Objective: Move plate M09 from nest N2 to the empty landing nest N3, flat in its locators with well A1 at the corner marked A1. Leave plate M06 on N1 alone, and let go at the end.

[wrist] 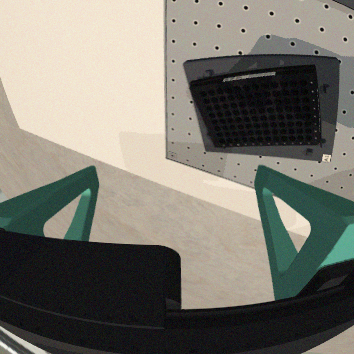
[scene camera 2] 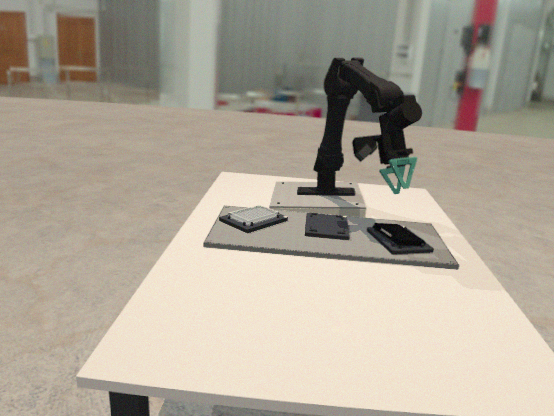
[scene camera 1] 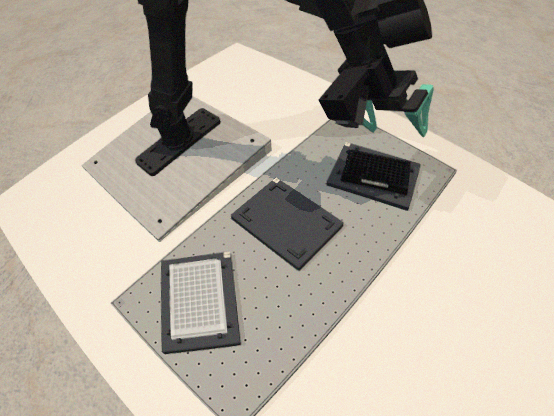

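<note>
My gripper [scene camera 1: 399, 132] [scene camera 2: 401, 190] [wrist: 176, 173] is open and empty, with green fingers wide apart. It hangs above the board near the black plate's nest, clear of the plate. The black well plate [scene camera 1: 377, 172] [scene camera 2: 400, 235] [wrist: 260, 107] sits in a dark nest [scene camera 1: 336, 176] [scene camera 2: 422, 248] [wrist: 327, 120]; its label is too blurred to read. The white well plate [scene camera 1: 196, 297] [scene camera 2: 256, 215] sits in another dark nest [scene camera 1: 166, 300] [scene camera 2: 245, 228]. Between them is the empty landing nest N3 [scene camera 1: 287, 222] [scene camera 2: 326, 226], with corner locators and a pale corner tag [scene camera 1: 276, 180].
The nests stand on a grey perforated board [scene camera 1: 280, 315] [scene camera 2: 280, 245] [wrist: 175, 115] on a cream table [scene camera 1: 425, 300] [scene camera 2: 280, 320] [wrist: 90, 65]. The arm's grey base plate [scene camera 1: 125, 185] [scene camera 2: 285, 197] is beside the board. The arm's shadow falls across part of the board.
</note>
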